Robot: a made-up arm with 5 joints.
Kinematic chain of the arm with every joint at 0, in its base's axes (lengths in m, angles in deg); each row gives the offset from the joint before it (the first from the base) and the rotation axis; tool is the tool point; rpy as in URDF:
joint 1: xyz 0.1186 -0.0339 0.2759 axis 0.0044 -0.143 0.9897
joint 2: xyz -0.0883 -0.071 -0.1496 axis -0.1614 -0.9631 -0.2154
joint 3: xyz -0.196 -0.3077 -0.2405 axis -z
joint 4: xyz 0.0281 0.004 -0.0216 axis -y
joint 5: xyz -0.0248 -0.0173 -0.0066 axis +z
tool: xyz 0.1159 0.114 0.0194 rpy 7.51 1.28 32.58
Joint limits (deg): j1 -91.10..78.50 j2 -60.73..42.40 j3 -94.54..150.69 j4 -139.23..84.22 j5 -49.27..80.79
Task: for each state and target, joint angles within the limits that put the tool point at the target. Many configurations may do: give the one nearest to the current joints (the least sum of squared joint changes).
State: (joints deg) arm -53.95 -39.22 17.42 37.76 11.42
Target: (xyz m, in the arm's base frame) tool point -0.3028 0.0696 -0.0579
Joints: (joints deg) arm -49.61 -14.90 10.82 45.76 48.25
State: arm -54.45 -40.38 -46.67 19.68 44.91
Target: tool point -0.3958 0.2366 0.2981
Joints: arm -68.07 -60.73 -57.90 8.98 46.55
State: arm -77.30 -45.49 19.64 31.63 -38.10
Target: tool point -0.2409 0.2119 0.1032
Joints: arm -83.58 -44.56 -9.53 39.36 -14.65
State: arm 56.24 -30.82 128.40 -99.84 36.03
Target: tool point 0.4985 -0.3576 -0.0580
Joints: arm 68.50 -26.30 102.73 -89.71 54.90
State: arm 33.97 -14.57 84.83 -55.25 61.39
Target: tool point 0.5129 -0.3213 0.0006
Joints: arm 72.76 -19.95 109.30 -77.54 75.63
